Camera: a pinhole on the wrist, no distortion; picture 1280 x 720 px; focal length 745.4 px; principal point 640.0 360.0 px. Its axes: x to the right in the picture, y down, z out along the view. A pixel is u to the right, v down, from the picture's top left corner.
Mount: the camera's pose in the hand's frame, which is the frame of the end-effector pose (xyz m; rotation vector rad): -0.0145 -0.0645 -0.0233 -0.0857 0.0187 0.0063
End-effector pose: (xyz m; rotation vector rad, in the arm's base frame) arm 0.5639 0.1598 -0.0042 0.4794 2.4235 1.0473
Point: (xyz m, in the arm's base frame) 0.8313 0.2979 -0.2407
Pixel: 473 322
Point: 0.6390 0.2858 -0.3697
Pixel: 858 45
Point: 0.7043 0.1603 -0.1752
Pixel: 409 129
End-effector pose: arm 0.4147 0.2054 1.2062 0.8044 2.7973 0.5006
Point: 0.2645 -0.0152 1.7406
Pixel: behind the camera
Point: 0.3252 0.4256 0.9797
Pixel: 1234 595
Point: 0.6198 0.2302 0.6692
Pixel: 500 276
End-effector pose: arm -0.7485 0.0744 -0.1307 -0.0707 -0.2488 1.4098
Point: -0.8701 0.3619 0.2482
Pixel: 1231 577
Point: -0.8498 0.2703 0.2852
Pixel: 1043 484
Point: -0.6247 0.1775 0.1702
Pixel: 1094 26
